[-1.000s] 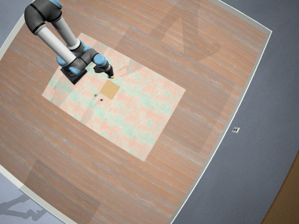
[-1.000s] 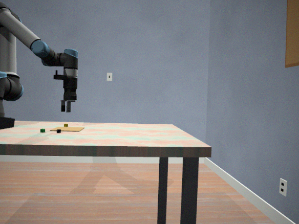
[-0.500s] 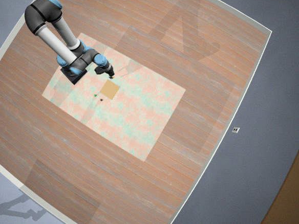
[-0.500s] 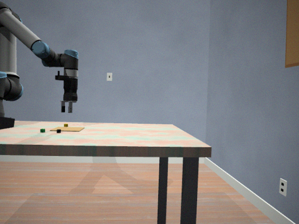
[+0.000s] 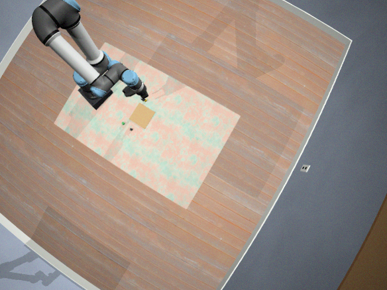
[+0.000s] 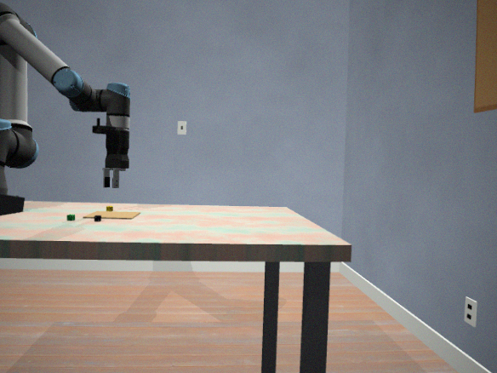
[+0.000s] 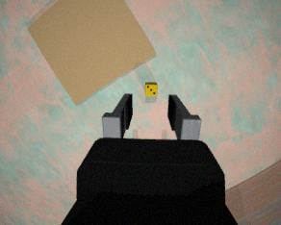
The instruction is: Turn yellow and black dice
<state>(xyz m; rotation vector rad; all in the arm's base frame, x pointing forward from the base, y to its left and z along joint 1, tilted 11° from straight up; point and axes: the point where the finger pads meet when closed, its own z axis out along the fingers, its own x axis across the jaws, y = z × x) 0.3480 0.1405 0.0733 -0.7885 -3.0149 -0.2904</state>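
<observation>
Now: hand 9 cm above the yellow die. Round my hand: black die: 23 cm to the right, 9 cm below, 4 cm ahead; tan mat: 11 cm to the right, 9 cm below, 4 cm ahead; green die: 23 cm to the right, 9 cm below, 4 cm behind.
</observation>
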